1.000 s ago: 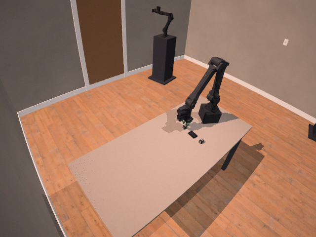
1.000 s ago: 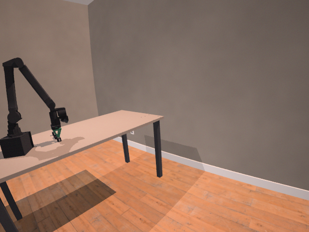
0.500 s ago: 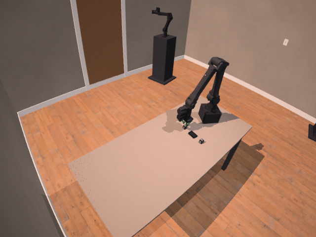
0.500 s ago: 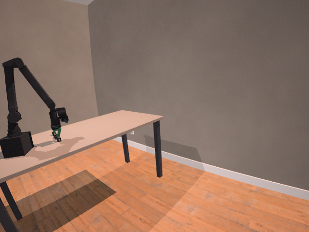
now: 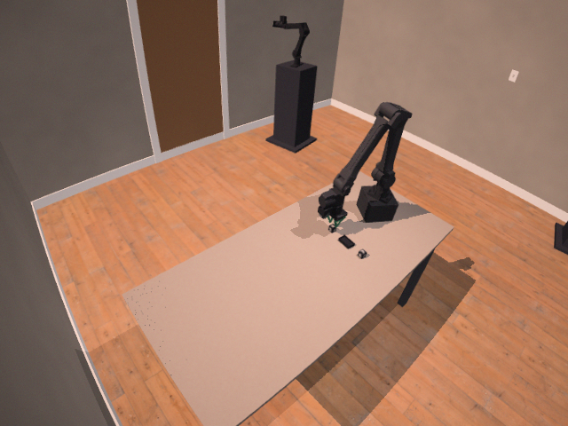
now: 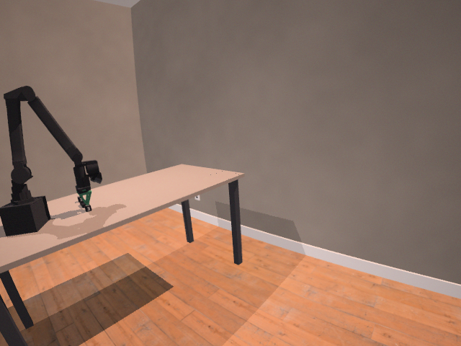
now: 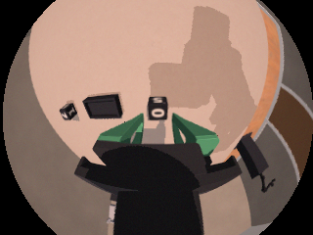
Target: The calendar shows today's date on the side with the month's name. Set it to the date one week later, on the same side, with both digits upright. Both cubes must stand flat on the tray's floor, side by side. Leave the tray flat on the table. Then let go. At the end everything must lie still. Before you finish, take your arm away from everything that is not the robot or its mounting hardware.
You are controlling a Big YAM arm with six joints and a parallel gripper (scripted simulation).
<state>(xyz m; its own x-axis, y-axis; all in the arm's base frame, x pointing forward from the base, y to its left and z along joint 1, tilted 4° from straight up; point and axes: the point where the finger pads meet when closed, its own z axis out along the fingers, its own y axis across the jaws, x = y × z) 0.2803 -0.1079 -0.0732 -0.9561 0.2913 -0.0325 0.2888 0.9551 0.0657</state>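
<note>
Right now the dark calendar tray is 3 cm ahead of my hand, 10 cm to the left of it and 4 cm below it.
</note>
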